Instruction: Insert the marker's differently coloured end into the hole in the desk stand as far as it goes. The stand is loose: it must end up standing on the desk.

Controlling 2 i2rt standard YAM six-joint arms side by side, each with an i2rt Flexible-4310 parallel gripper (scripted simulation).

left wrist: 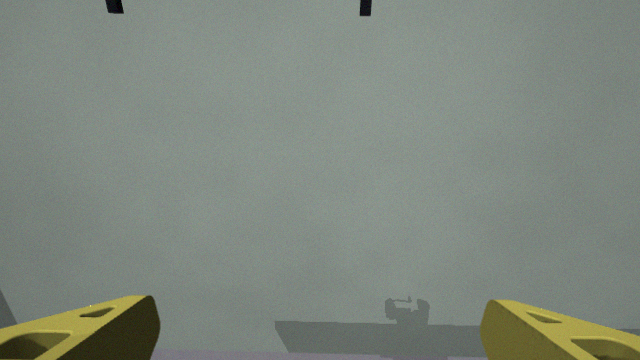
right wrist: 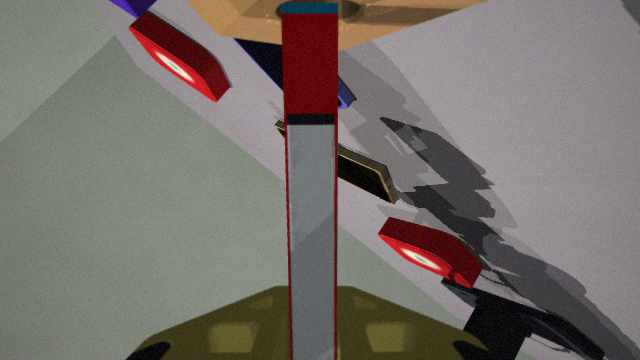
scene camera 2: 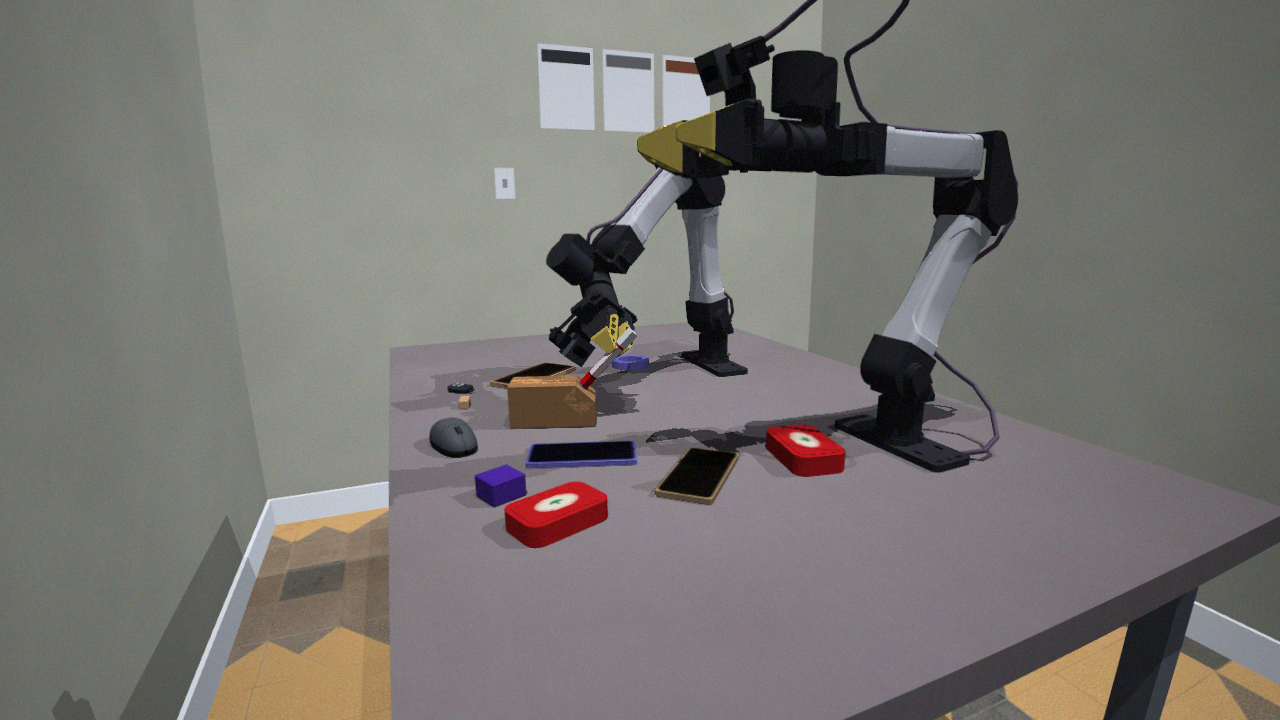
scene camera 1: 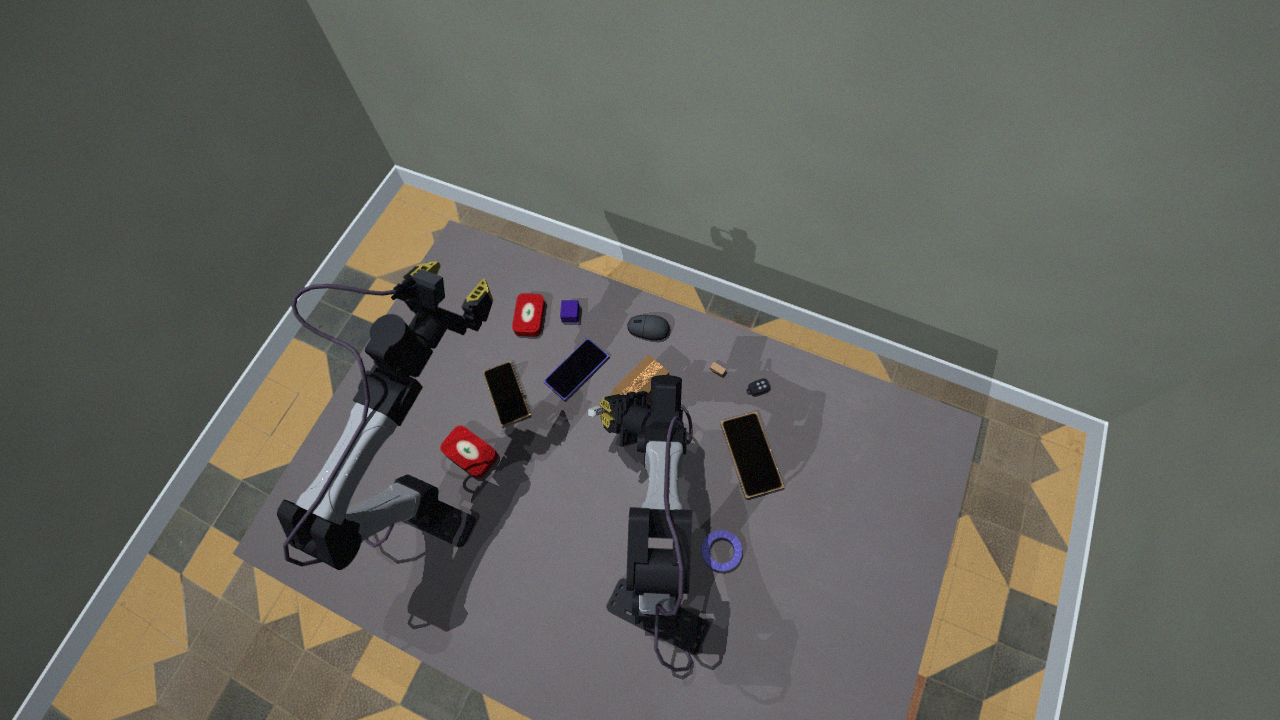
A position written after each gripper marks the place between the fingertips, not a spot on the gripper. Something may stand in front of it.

Observation:
In view: the left gripper (scene camera 2: 655,138), the right gripper (scene camera 2: 615,353) and a brown desk stand (scene camera 2: 537,401).
The brown desk stand is seen too in scene camera 1 (scene camera 1: 639,379). The left gripper also shows in the left wrist view (left wrist: 320,312) and in scene camera 1 (scene camera 1: 461,271). The right gripper also shows in the right wrist view (right wrist: 313,300) and in scene camera 1 (scene camera 1: 601,407). The left wrist view does not show the brown desk stand: it is out of frame.

